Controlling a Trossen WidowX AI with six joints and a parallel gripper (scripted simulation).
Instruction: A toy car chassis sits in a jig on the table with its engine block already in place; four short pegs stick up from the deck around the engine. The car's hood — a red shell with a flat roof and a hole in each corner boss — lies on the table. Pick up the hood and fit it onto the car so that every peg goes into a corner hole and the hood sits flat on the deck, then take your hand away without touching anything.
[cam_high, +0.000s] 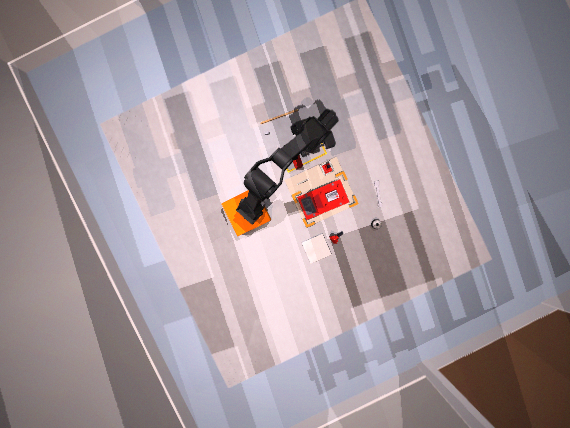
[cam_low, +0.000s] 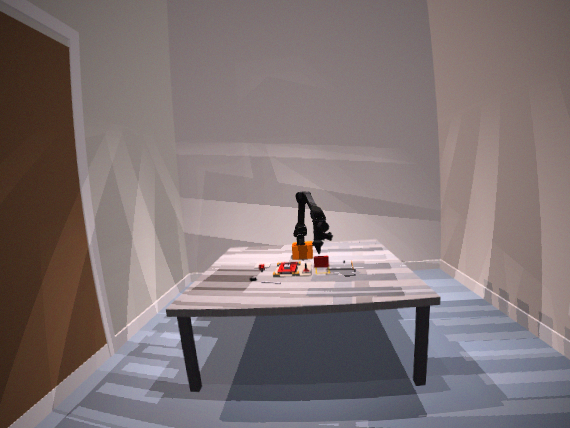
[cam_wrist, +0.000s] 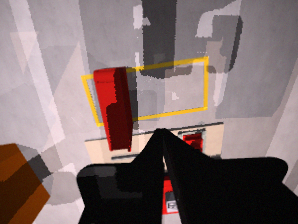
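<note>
Right now the red hood is 4 cm behind my gripper tip, 1 cm to the left of it and 6 cm below it. Round my gripper tip: pale jig 1 cm behind, 18 cm to the right, 8 cm below; white square 14 cm behind, 38 cm to the right, 9 cm below; thin wooden stick 2 cm behind, 21 cm to the left, 9 cm below.
</note>
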